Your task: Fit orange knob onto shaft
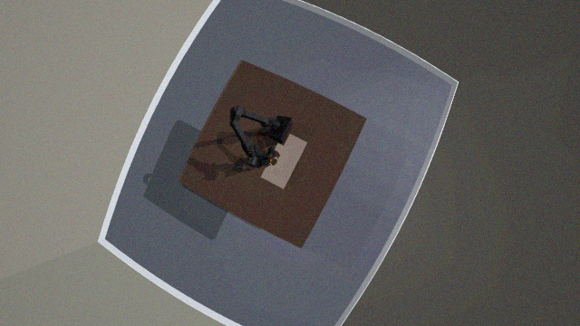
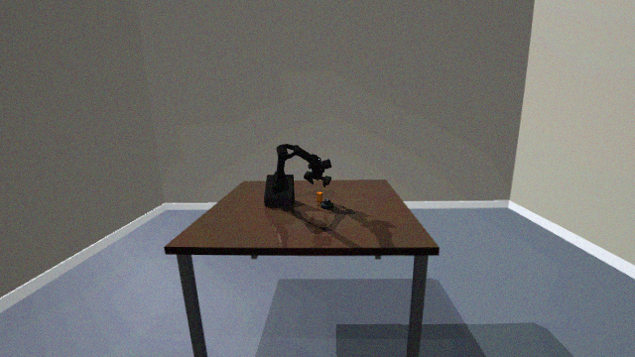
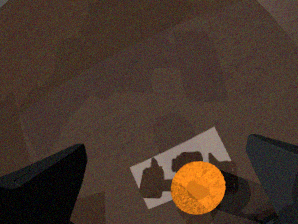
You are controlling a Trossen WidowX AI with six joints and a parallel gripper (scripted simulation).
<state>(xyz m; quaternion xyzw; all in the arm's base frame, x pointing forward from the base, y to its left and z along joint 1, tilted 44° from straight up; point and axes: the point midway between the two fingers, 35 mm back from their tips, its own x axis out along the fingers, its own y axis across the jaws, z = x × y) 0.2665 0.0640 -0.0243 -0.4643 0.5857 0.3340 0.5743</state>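
My gripper tip is now 60 mm above the orange knob, 30 mm to the left of it and 10 mm short of it. The rest, counted from my gripper tip: dark round pedestal 150 mm to the right, 70 mm below, 60 mm ahead.
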